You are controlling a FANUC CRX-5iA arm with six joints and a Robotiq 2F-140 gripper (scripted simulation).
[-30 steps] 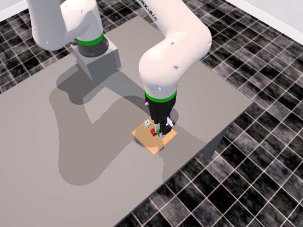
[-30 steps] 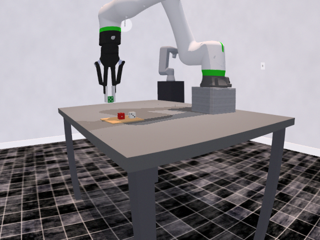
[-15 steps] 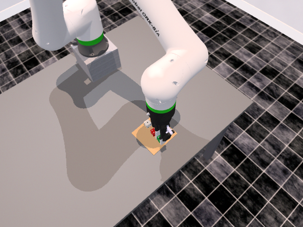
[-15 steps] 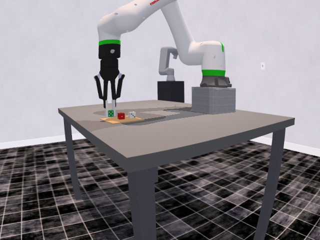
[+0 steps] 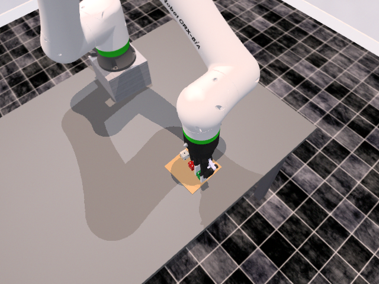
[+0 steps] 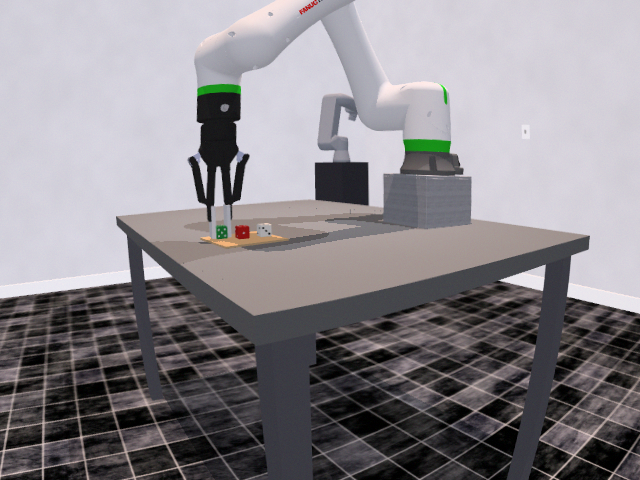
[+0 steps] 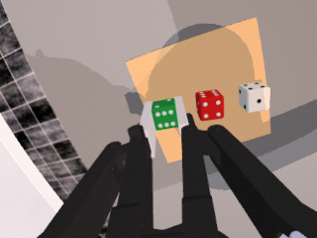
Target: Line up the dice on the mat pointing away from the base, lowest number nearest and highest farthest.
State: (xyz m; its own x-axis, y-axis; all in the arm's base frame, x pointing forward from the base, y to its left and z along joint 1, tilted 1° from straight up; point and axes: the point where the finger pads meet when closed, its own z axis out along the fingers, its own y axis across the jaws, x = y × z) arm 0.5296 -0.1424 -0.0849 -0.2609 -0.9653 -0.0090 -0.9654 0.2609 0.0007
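The green die is 2 cm below my hand. Round my hand: red die (5 cm behind, 1 cm to the left, 3 cm below); then white die (9 cm behind, 3 cm to the left, 3 cm below); then mat (5 cm behind, 1 cm to the left, 4 cm below).
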